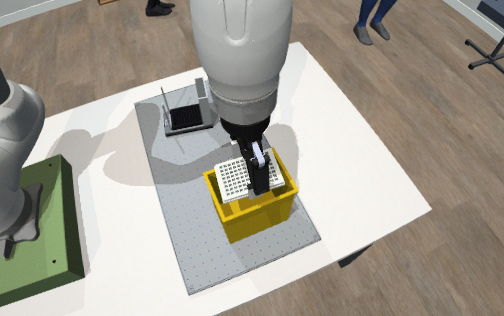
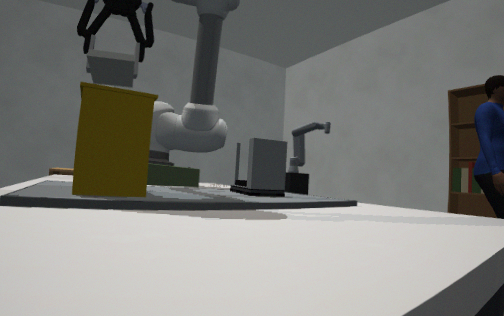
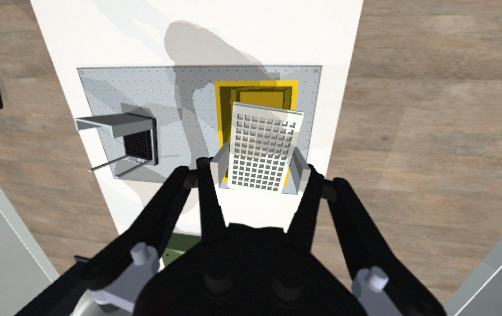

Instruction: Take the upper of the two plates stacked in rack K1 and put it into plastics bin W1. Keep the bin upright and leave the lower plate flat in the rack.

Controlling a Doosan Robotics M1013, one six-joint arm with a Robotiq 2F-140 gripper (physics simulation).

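Frame: origin at the arm's base, x left, y back, z up, level; millimetres.
Where they show: gripper, fingertip midpoint: [image 1: 247, 176] [image 2: 112, 73] [image 3: 260, 154]; arm's base, origin of the base link: [image 1: 13, 217] [image 2: 150, 164].
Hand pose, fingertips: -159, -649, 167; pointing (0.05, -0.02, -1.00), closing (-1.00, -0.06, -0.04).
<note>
Things, the pixels of their centre, and the offset from my fingertips, as dx, dy, dz. Level surfaces: height alone.
- white gridded plate, body centre: [image 3: 260, 154] [image 1: 248, 174] [image 2: 112, 70] +0, -2, +6
- yellow bin W1, body centre: [image 2: 110, 145] [image 3: 258, 128] [image 1: 250, 199] +15, -9, -145
- Rack K1, body centre: [image 2: 256, 168] [image 1: 184, 107] [image 3: 124, 145] +391, +94, -164
- black gridded plate, body centre: [image 1: 189, 115] [image 3: 137, 138] +390, +84, -208
- grey perforated board, its level: dz -235
- white table, its level: dz -248
My gripper [image 1: 254, 176] [image 2: 114, 57] [image 3: 260, 154] is shut on the white gridded plate [image 1: 232, 181] [image 2: 112, 68] [image 3: 260, 150], holding it by two opposite sides. The plate is over the opening of the yellow bin W1 [image 1: 262, 220] [image 2: 112, 145] [image 3: 257, 84], close above its rim. It looks slightly turned against the bin's walls. Whether it touches the rim cannot be told. The bin stands upright and the plate hides part of its inside. Rack K1 [image 1: 201, 95] [image 2: 267, 165] [image 3: 134, 126] stands apart from the bin; a black gridded plate [image 1: 186, 116] [image 3: 137, 142] lies flat in it.
The bin and rack stand on a grey perforated board [image 1: 187, 240] [image 3: 195, 75] on the white table [image 1: 350, 175] [image 2: 225, 260]. Rack K1 has a tall grey panel and thin uprights. A green base block [image 1: 45, 225] [image 2: 175, 176] stands beside the board.
</note>
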